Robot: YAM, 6 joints.
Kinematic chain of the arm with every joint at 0, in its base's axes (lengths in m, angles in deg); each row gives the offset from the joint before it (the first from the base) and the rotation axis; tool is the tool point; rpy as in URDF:
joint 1: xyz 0 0 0.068 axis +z
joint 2: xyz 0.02 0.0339 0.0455 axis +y
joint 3: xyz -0.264 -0.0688 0 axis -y
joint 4: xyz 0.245 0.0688 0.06 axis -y
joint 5: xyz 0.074 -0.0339 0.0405 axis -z
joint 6: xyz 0.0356 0 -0.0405 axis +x
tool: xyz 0 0 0 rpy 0 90 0
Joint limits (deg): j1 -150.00..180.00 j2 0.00..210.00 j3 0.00..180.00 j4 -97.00..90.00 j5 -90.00..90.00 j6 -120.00..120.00
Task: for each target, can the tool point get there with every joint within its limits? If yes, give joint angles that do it. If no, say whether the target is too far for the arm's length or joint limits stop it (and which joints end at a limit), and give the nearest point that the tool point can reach.
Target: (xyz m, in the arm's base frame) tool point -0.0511 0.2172 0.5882
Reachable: yes | joints -81.58 26.66 105.24 9.28 31.71 84.30
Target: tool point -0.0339 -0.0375 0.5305
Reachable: yes | joints 47.43 24.17 79.94 -14.28 0.59 75.95
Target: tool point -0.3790 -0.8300 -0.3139
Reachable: no: too far | nearest point -0.2428 -0.5316 -0.1568 | short by 0.364 m
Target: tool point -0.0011 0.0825 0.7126
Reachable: yes | joints 77.91 79.70 135.98 21.83 -31.00 76.82
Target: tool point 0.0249 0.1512 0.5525
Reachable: yes | joints -86.44 27.14 99.89 -19.68 -74.39 -28.56
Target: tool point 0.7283 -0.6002 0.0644
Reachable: no: too far | nearest point 0.4977 -0.4102 0.0803 | short by 0.299 m
